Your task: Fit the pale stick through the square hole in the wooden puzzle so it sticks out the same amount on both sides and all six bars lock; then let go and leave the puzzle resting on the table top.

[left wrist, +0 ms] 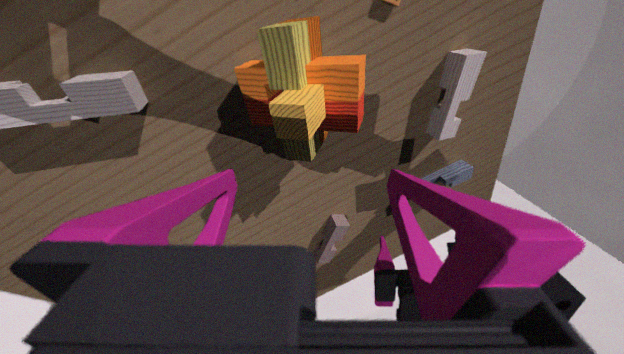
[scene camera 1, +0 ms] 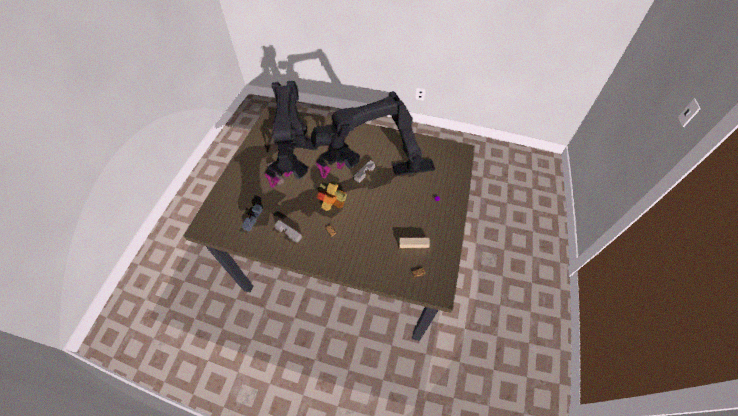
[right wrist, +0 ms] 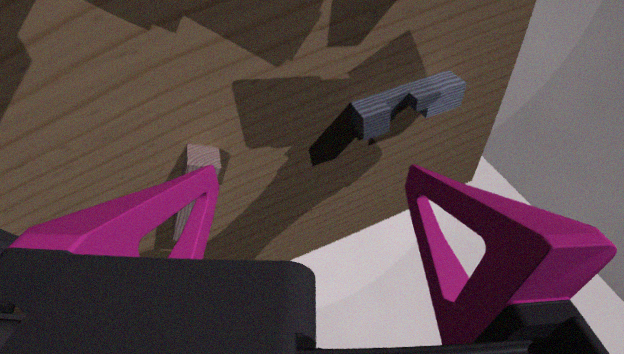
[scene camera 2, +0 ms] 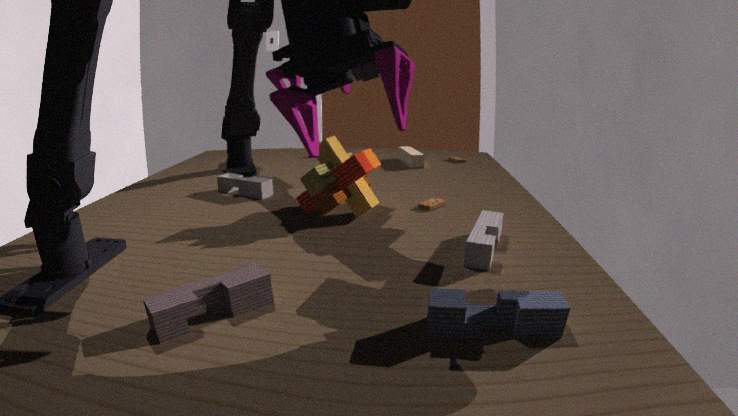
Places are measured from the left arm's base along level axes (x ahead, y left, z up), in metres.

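Where they show: left gripper, fingertip midpoint: [left wrist: 312, 177] [scene camera 1: 331, 173] [scene camera 2: 320, 102]; right gripper, fingertip midpoint: [scene camera 1: 279, 181] [right wrist: 311, 175] [scene camera 2: 356, 143]; left arm's base at its link origin: [scene camera 1: 413, 167] [scene camera 2: 240, 168]; right arm's base at its link origin: [scene camera 1: 300, 142] [right wrist: 1, 249] [scene camera 2: 69, 274].
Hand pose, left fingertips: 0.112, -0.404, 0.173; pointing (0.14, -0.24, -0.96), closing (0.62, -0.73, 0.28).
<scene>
Each offset is from my left fingertips to the top centre of the thing, as dx, dy, dz. "*": to the spot under its first point.
The wooden puzzle [scene camera 1: 329, 198] [scene camera 2: 354, 173] [left wrist: 335, 75] of yellow, olive, red, orange and brown bars rests tilted on the table top; I cannot make out its square hole. The pale stick @(+0.301, +0.300, -0.142) [scene camera 1: 414, 243] [scene camera 2: 411, 156] lies apart from it, at the lower right in scene camera 1. My left gripper [scene camera 1: 331, 169] [left wrist: 312, 177] is open and empty, above the table beside the puzzle; in scene camera 2 it is partly hidden behind the right one. My right gripper [scene camera 1: 279, 178] [scene camera 2: 358, 142] [right wrist: 311, 175] is open and empty, raised to the left of the puzzle in scene camera 1.
Loose notched pieces lie around: a blue one @(+0.058, -0.375, -0.142) [scene camera 1: 252, 217] [scene camera 2: 496, 315] [right wrist: 410, 105], a pale grey one @(+0.155, -0.218, -0.142) [scene camera 1: 287, 230] [scene camera 2: 484, 240] [left wrist: 457, 95], a light grey one @(-0.116, +0.161, -0.142) [scene camera 1: 364, 171] [scene camera 2: 245, 186] [left wrist: 105, 95] and a mauve one @(-0.180, -0.268, -0.142) [scene camera 2: 209, 302]. Dominoes @(+0.176, -0.036, -0.165) [scene camera 1: 330, 230] @(+0.430, +0.289, -0.165) [scene camera 1: 418, 271] and a purple bit @(* +0.092, +0.464, -0.165) [scene camera 1: 437, 198] also lie there.
</scene>
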